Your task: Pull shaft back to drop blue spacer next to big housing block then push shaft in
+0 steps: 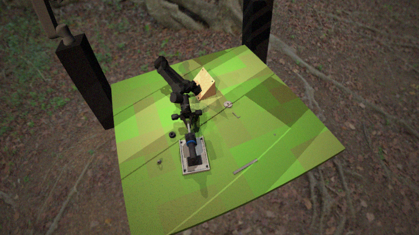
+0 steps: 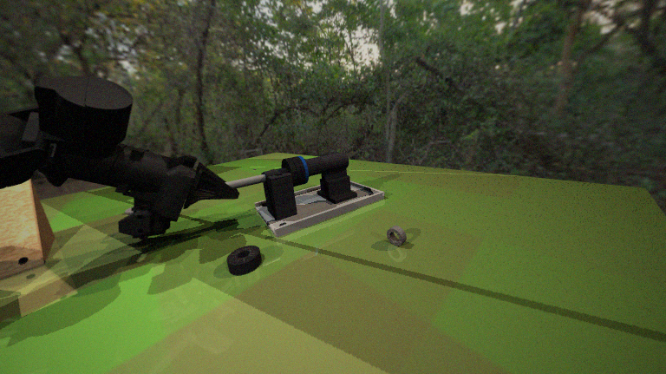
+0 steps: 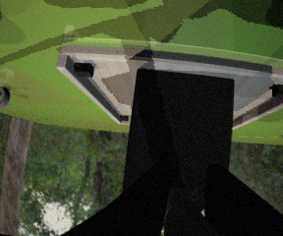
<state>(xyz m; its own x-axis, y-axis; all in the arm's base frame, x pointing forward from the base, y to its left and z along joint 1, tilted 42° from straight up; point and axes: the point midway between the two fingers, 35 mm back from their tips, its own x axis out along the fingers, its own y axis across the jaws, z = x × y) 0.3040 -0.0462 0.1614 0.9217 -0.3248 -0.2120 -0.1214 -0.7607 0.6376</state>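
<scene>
The grey shaft is 50 mm ahead of my gripper tip, 20 mm above it and 10 mm to the right of it. Round my gripper tip: black ring 110 mm to the right, 50 mm below, 30 mm behind; then blue spacer 120 mm ahead, 20 mm above, 10 mm to the right.
</scene>
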